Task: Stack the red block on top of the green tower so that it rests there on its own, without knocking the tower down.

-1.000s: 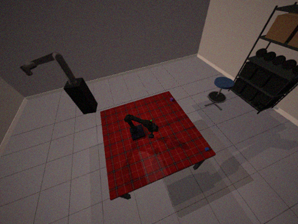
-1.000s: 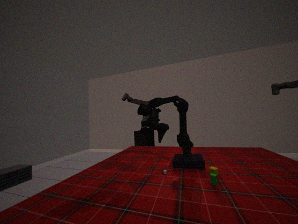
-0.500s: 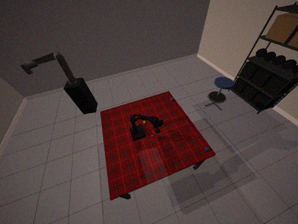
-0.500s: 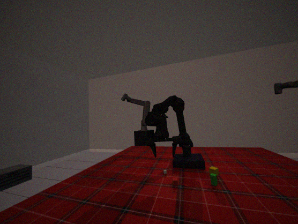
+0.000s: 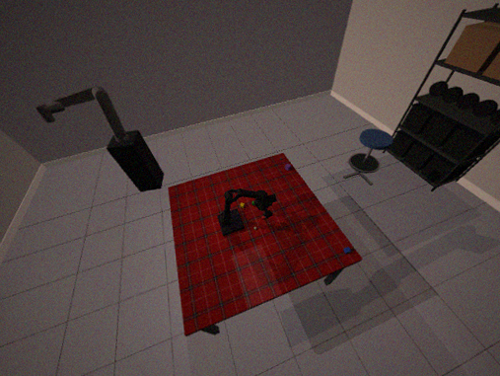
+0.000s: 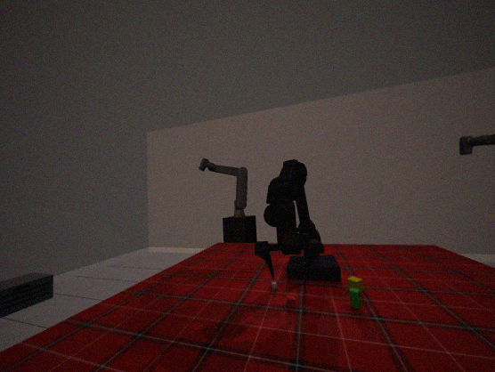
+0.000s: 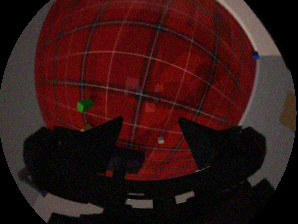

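My gripper tip is now 60 mm above the red block. The rest, counted from my gripper tip: yellow block: 170 mm behind, 160 mm to the left, 60 mm below; small white cube: 90 mm behind, 80 mm to the right, 70 mm below; purple cube: 360 mm ahead, 540 mm to the left, 50 mm below.
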